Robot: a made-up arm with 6 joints. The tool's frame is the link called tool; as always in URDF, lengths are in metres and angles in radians. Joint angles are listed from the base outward. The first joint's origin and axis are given. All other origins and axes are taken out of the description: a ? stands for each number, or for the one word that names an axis. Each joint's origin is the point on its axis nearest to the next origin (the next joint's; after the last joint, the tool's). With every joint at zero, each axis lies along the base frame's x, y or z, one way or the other. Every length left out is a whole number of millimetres.
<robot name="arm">
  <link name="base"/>
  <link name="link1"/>
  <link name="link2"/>
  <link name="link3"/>
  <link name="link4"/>
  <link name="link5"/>
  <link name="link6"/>
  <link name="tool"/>
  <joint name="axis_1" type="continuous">
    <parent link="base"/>
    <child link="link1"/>
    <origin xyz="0 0 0.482"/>
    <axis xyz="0 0 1"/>
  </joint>
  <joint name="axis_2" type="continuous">
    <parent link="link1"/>
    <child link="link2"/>
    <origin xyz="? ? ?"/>
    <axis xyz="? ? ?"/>
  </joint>
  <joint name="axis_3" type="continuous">
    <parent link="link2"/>
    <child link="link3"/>
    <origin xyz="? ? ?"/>
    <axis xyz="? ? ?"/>
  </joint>
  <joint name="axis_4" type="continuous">
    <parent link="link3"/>
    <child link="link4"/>
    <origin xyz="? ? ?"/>
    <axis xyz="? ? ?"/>
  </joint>
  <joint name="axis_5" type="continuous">
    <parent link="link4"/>
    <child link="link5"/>
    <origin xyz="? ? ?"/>
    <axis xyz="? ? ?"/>
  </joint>
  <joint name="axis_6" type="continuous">
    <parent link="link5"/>
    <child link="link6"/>
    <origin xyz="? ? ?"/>
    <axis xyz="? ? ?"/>
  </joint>
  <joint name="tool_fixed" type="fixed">
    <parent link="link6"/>
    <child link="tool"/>
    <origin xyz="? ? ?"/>
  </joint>
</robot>
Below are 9 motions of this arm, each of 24 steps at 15 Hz.
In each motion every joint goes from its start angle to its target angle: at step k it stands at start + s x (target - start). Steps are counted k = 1, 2, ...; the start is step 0. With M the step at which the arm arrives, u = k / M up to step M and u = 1 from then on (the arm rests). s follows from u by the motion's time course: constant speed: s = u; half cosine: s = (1 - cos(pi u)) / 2; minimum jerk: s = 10 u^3 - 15 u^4 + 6 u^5.
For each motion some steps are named. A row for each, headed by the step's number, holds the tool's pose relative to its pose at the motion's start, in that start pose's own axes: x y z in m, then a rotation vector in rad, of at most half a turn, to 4 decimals.
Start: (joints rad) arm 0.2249 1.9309 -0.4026 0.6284 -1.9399 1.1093
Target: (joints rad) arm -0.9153 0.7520 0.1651 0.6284 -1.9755 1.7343
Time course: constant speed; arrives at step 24
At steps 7, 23, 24:
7: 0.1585 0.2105 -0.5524 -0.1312 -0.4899 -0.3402
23: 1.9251 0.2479 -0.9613 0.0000 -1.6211 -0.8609
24: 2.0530 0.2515 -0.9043 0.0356 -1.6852 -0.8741

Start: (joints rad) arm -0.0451 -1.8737 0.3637 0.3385 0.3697 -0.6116
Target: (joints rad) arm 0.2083 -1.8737 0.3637 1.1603 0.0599 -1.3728
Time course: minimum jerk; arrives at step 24
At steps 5, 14, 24:
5: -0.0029 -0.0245 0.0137 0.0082 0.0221 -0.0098
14: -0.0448 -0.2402 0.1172 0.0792 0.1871 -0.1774
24: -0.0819 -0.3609 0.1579 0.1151 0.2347 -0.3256

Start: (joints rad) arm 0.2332 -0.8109 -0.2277 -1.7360 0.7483 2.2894
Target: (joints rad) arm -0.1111 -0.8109 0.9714 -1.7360 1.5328 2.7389
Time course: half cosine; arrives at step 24
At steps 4, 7, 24:
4: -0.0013 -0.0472 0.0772 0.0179 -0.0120 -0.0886
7: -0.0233 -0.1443 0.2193 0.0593 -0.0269 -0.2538
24: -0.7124 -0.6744 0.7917 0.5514 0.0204 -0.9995

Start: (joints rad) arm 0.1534 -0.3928 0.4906 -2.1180 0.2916 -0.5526
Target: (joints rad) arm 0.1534 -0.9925 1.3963 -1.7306 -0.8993 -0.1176
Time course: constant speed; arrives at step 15
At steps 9, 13, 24:
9: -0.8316 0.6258 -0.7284 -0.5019 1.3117 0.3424
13: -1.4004 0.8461 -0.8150 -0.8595 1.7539 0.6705
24: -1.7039 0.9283 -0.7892 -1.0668 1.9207 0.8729

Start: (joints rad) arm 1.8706 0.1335 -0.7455 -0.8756 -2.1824 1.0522
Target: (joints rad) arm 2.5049 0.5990 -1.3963 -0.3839 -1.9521 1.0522
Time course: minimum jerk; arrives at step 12
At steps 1, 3, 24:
1: 0.0025 -0.0040 0.0004 0.0054 0.0040 0.0024
3: 0.0540 -0.0775 0.0036 0.1090 0.0849 0.0456
24: 0.4557 -0.3038 -0.2985 1.0206 0.9656 0.3219

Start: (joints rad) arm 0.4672 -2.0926 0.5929 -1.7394 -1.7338 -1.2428
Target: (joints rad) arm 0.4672 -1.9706 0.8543 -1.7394 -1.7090 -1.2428
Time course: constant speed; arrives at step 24
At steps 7, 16, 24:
7: -0.0030 0.0448 -0.0070 -0.0396 -0.0062 -0.0017
16: -0.0064 0.0981 -0.0159 -0.0905 -0.0137 -0.0037
24: -0.0091 0.1413 -0.0236 -0.1359 -0.0200 -0.0053

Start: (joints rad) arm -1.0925 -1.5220 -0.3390 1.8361 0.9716 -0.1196
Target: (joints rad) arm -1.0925 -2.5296 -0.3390 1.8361 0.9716 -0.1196
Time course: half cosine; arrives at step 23
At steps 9, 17, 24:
9: -0.2953 -0.1177 0.3714 -0.2670 0.0655 -0.1916
17: -0.7012 0.0097 0.9808 -0.6755 0.1656 -0.4846
24: -0.8019 0.1222 1.1597 -0.8030 0.1969 -0.5760

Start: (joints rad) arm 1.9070 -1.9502 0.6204 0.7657 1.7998 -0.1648
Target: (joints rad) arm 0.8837 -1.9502 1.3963 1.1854 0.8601 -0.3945
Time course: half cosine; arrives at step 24
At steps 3, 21, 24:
3: 0.0828 0.0323 -0.0234 0.0194 -0.0024 0.0360
21: 1.7279 1.3034 0.5957 0.0959 -0.1837 0.5771
24: 1.7633 1.3544 0.6654 0.0925 -0.1960 0.5789

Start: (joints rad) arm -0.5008 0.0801 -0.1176 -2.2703 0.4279 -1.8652
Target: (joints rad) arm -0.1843 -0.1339 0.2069 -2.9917 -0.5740 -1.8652
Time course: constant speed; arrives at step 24
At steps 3, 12, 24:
3: -0.0682 -0.0770 -0.0028 0.0865 -0.0659 -0.1885
12: -0.3134 -0.2747 -0.0304 0.3593 -0.2462 -0.7668
24: -0.7066 -0.4342 -0.1273 0.7926 -0.4249 -1.5320

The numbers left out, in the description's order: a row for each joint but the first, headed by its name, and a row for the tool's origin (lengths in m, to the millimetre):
axis_2: xyz 0 0 0, axis 0 1 0
axis_3: xyz 0 0 1.189, axis 0 -1 0
axis_4: xyz 1.119 0 0, axis -1 0 0
axis_5: xyz 0 -0.159 0, axis 0 -1 0
axis_6: xyz 0 0 0, axis -1 0 0
tool: xyz 0 0 0

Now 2 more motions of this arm.
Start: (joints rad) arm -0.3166 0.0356 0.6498 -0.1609 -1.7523 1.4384
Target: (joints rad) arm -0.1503 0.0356 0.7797 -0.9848 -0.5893 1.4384
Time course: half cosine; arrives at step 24
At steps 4, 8, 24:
4: 0.0015 -0.0003 0.0125 -0.0192 -0.0702 -0.0761
8: 0.0050 -0.0002 0.0491 -0.0495 -0.2689 -0.2790
24: -0.0028 0.0221 0.2306 0.2009 -1.1180 -0.9719

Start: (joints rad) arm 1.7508 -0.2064 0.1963 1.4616 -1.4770 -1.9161
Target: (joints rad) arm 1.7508 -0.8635 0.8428 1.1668 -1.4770 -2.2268
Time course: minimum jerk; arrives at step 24
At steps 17, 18, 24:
17: -0.1858 -1.0188 1.2741 1.3553 0.2327 0.1772
18: -0.1941 -1.1130 1.3156 1.4309 0.2494 0.1951
24: -0.2100 -1.3213 1.3876 1.5901 0.2861 0.2367

